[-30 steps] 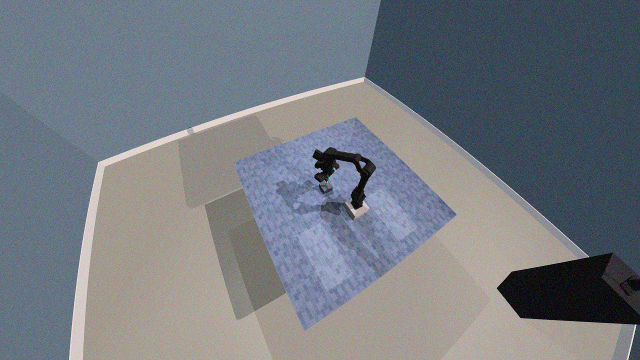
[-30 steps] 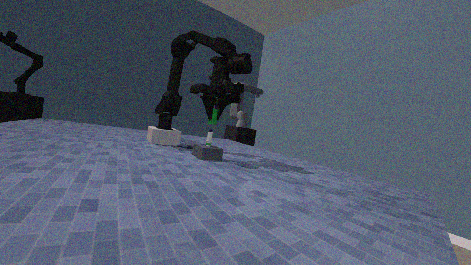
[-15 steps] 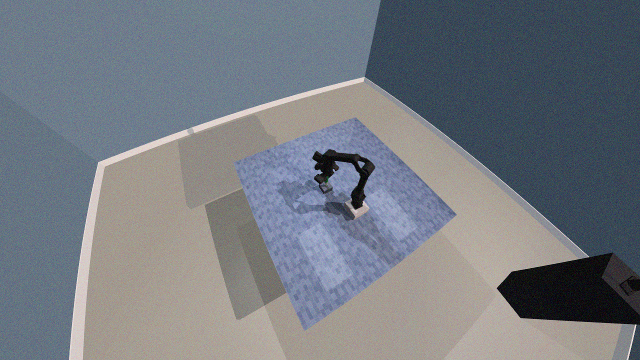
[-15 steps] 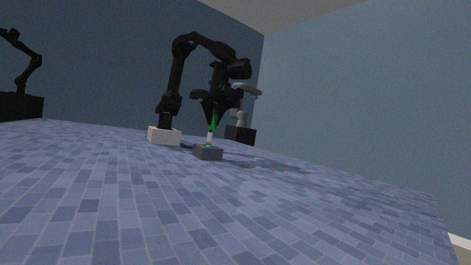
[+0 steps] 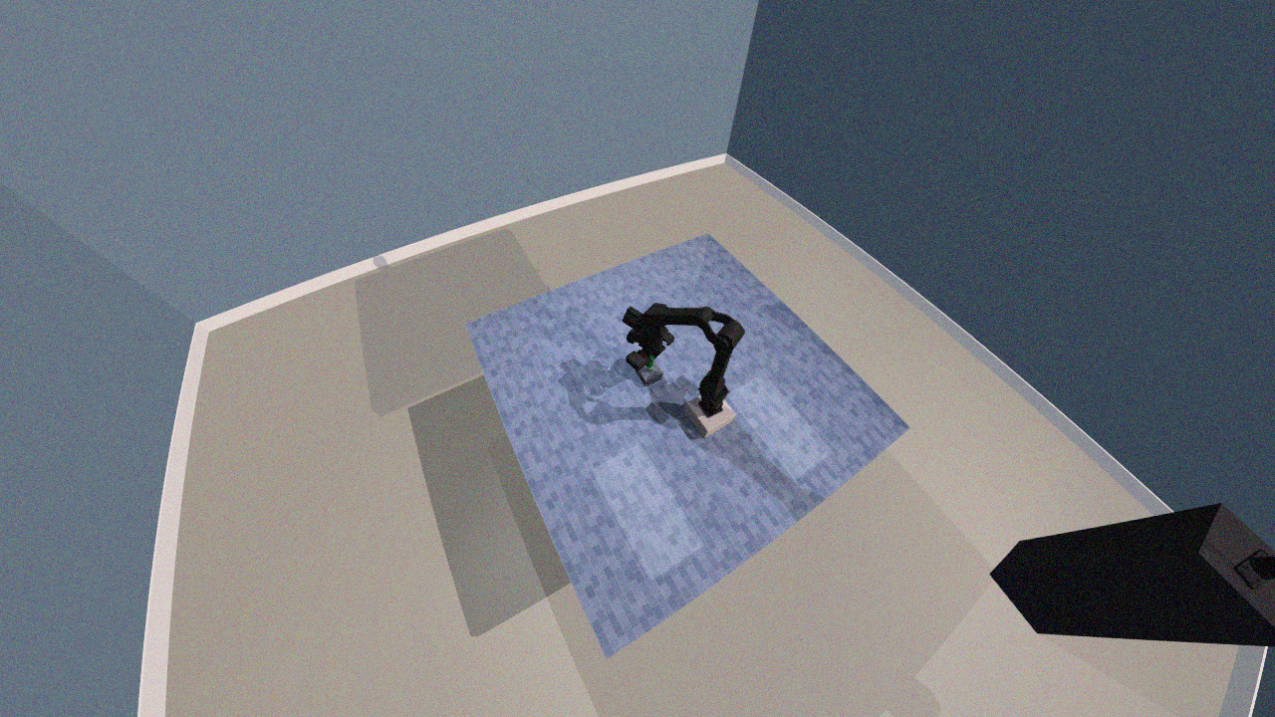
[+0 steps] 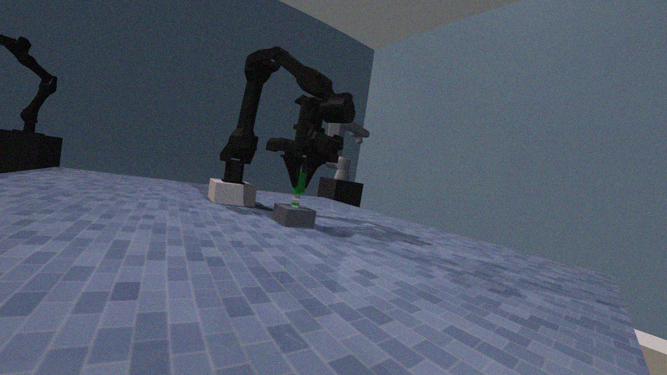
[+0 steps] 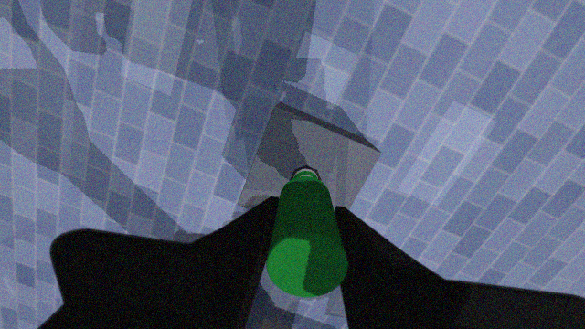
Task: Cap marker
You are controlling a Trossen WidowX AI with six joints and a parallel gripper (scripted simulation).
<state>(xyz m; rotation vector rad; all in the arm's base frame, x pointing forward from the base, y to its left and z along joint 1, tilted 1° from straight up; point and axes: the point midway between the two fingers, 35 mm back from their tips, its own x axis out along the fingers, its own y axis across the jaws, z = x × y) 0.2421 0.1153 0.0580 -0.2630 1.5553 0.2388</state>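
Right now the grey holder block is 70 mm below my gripper tip. Also, from my gripper tip: green cap: 10 mm above.
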